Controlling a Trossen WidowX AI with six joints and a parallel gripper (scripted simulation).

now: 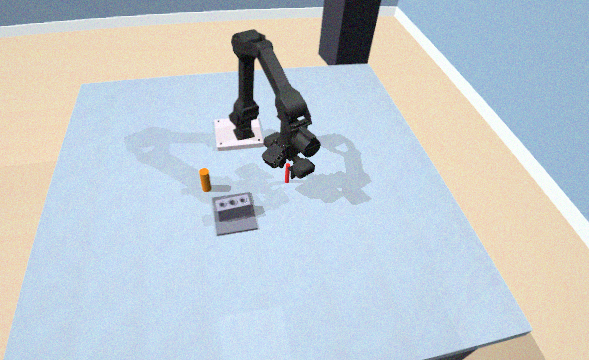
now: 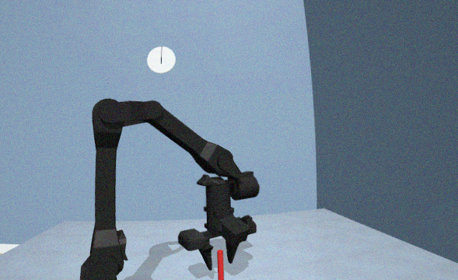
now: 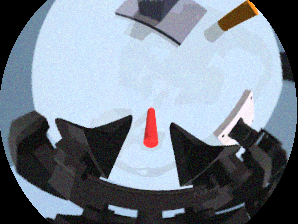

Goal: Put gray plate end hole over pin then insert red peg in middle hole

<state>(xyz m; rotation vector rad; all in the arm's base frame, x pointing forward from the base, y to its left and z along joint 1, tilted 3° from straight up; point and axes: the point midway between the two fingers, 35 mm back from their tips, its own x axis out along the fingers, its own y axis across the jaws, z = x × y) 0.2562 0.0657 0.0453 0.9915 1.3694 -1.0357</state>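
The plate is 200 mm to the right of my gripper tip and 70 mm ahead of it. Round my gripper tip: gray square base: 180 mm to the right, 70 mm ahead, 30 mm below.
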